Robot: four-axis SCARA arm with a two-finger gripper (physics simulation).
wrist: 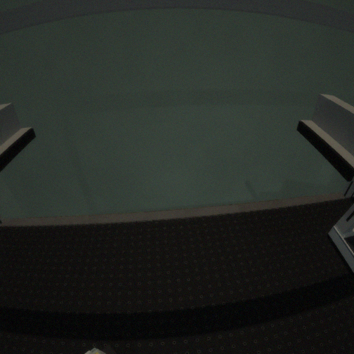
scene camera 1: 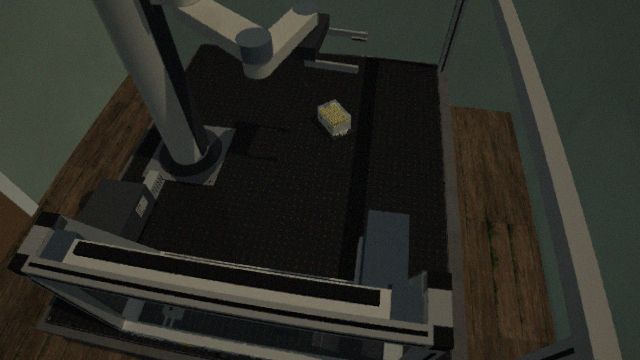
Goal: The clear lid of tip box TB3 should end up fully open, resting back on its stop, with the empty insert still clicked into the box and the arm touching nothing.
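Where they show: gripper, between the fingertips: (scene camera 1: 362, 52); arm's base, origin of its link: (scene camera 1: 191, 153).
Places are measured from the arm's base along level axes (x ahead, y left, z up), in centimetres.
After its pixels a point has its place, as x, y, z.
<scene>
A small box with a yellow, speckled top and pale sides (scene camera 1: 334, 118) {55.5, 18.9, 9.0} sits on the dark perforated mat (scene camera 1: 300, 200) {48.1, -16.2, 1.3} (wrist: 175, 260) in the scene view. It is too small there to read a label or to tell how its clear lid and insert stand. A pale corner of something (wrist: 95, 351) shows at the bottom edge of the wrist view. My gripper (scene camera 1: 361, 52) {64.3, 5.6, 49.6} (wrist: 162, 107) is open wide, with nothing between its two fingers. It is above the far edge of the mat, beyond the box and apart from it.
The arm's column (scene camera 1: 150, 85) {1.7, -7.3, 41.1} stands at the left of the mat. A dark grey box (scene camera 1: 112, 202) {-11.6, -33.8, 12.8} is near its base. A blue-grey block (scene camera 1: 387, 245) {73.9, -53.7, 50.1} stands at the near right, behind a pale frame beam (scene camera 1: 225, 287) {46.9, -66.3, 50.9}. A tall pale post (scene camera 1: 545, 125) {102.1, -29.8, 62.0} rises at the right.
</scene>
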